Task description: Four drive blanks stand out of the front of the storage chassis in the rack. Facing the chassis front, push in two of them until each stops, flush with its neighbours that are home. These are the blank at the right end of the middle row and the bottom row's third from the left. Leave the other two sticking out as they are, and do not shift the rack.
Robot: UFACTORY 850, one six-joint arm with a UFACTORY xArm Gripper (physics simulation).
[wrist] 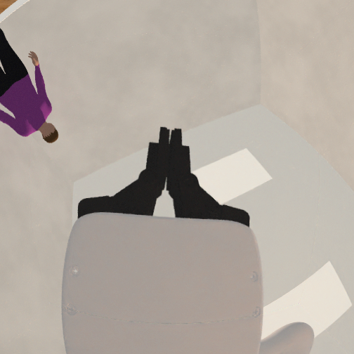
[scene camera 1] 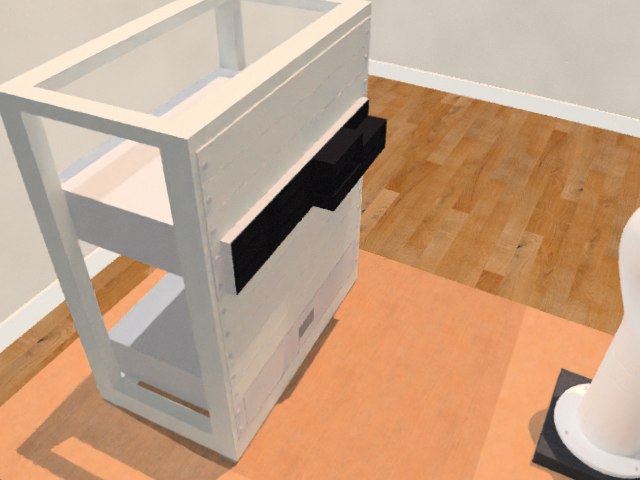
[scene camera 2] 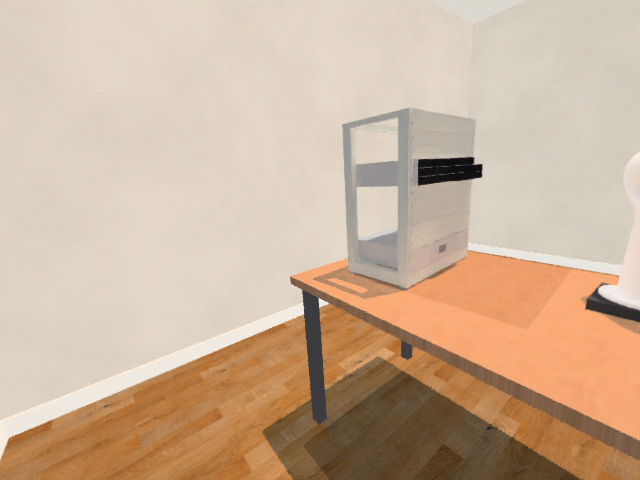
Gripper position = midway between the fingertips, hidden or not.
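Observation:
Scene camera 1 shows a rack (scene camera 1: 246, 187), and scene camera 2 shows the rack (scene camera 2: 435, 167) as well. The wrist view takes in the gripper (wrist: 168, 140), while the rack is out of frame in the wrist view.

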